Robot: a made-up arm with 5 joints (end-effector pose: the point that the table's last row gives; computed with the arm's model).
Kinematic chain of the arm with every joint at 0, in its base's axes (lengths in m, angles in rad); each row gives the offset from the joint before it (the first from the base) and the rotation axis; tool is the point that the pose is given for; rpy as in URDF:
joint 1: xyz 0.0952 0 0.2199 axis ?
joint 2: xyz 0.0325 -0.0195 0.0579 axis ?
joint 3: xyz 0.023 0 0.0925 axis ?
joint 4: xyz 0.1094 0 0.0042 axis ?
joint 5: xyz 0.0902 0.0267 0 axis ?
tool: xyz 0 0 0 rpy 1.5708 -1.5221 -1.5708
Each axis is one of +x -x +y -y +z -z.
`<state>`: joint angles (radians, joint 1 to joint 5).
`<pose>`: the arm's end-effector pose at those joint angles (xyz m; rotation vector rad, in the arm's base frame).
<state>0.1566 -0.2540 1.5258 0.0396 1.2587</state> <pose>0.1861 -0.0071 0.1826 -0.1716 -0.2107 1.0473</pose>
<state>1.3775 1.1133 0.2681 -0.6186 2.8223</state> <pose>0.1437 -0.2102 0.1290 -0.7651 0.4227 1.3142</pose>
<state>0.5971 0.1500 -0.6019 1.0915 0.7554</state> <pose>0.2961 -0.1279 0.3635 -0.5652 -0.7406 0.1016</pose>
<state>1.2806 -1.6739 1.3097 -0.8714 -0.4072</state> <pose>0.1217 -0.0636 0.4192 -1.1628 -2.6583 -0.3746</pose>
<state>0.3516 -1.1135 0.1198 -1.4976 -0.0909</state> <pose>0.0451 0.0260 0.4879 0.2364 2.2220 -0.2693</pose>
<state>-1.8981 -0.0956 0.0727 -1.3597 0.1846</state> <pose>0.0329 0.1612 0.4674 2.3397 -1.9299 0.2435</pose>
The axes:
joint 1: -z
joint 2: +y
joint 3: +y
joint 4: +y
joint 5: -x

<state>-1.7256 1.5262 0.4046 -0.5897 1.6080</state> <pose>0.0708 0.1094 0.0672 -0.0286 0.3434 -2.9794</pose>
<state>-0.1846 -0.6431 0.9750 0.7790 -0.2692</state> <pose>0.2318 0.0328 0.2531 0.1144 -0.4458 -0.1309</pose>
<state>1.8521 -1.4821 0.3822 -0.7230 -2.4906</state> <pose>0.1116 0.0309 0.4957 1.0034 -2.8046 0.3061</pose>
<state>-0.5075 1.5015 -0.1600 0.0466 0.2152</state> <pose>0.2418 0.0897 0.0670 0.0316 -0.1835 0.6721</pose>
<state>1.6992 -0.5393 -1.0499 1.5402 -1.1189</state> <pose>0.0910 -0.0888 0.4827 -0.5642 -2.0724 -2.0258</pose>
